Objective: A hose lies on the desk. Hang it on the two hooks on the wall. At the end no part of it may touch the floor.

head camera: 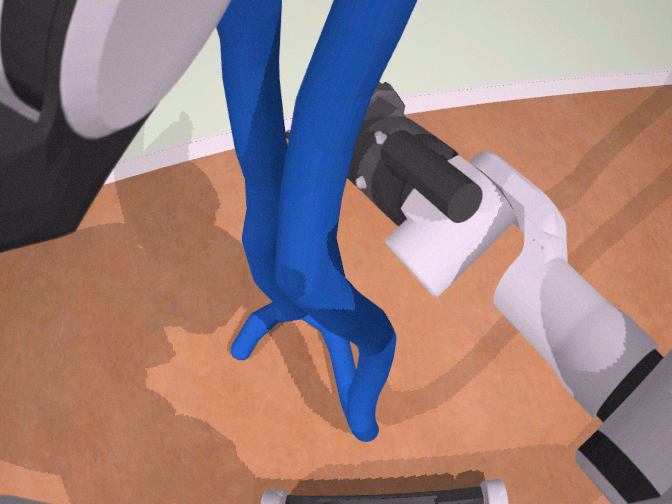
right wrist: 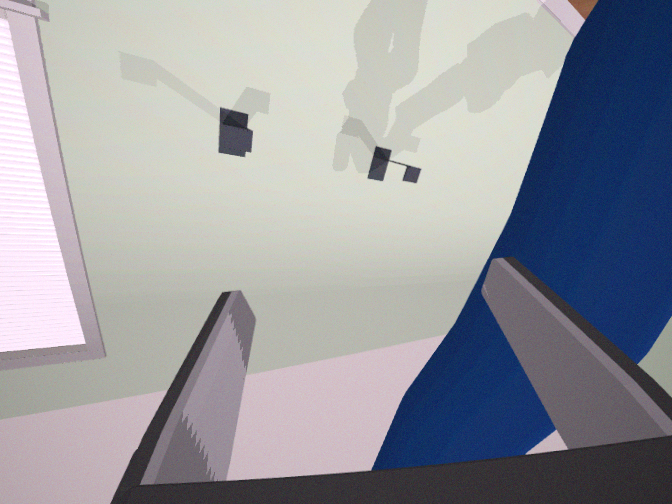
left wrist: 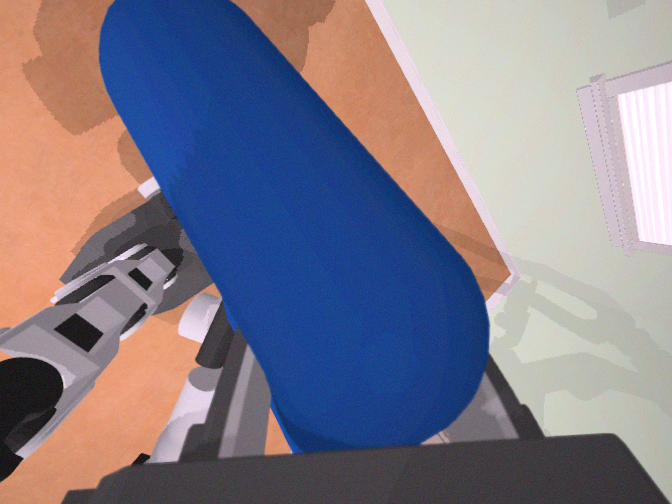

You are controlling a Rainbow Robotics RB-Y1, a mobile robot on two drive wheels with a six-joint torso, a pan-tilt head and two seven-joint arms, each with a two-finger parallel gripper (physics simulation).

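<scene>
The blue hose (head camera: 303, 179) hangs in two strands from above, its lower ends crossing and touching the orange floor (head camera: 358, 390). My left gripper (left wrist: 358, 428) is shut on the hose (left wrist: 293, 233), which fills the left wrist view. My right gripper (right wrist: 374, 325) is open and empty; the hose (right wrist: 569, 227) runs just behind its right finger. In the head view the right gripper (head camera: 347, 157) sits right of the strands, its fingers hidden behind them. Two dark hooks (right wrist: 235, 132) (right wrist: 388, 165) show on the pale green wall.
A window with blinds (right wrist: 32, 217) is on the wall left of the hooks. A white baseboard (head camera: 488, 92) marks the foot of the wall. My left arm (head camera: 81, 97) fills the upper left of the head view.
</scene>
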